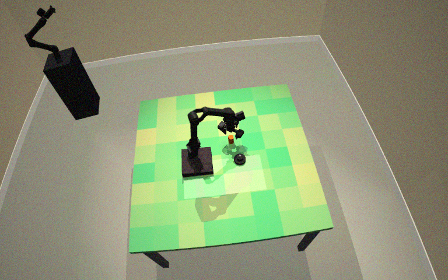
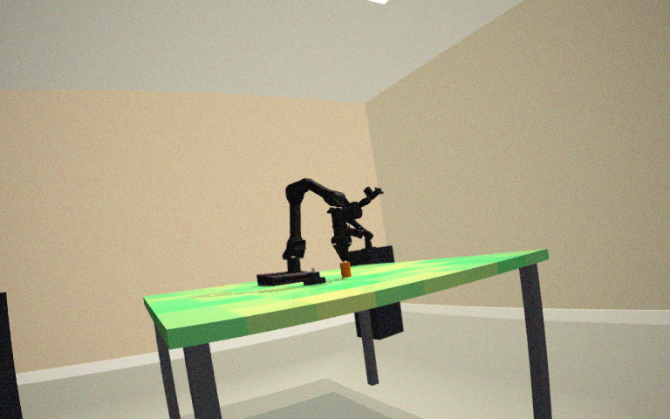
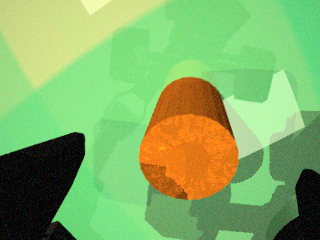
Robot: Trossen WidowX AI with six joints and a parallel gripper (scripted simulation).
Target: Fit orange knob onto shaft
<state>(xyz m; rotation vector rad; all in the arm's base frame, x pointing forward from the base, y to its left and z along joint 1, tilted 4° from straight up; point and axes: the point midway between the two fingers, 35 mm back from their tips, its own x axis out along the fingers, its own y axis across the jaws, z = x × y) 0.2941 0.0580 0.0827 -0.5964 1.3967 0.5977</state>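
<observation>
My gripper tip is 2 cm above the orange knob. Round my gripper tip: round dark pedestal (2 cm ahead, 17 cm to the right, 3 cm below).
</observation>
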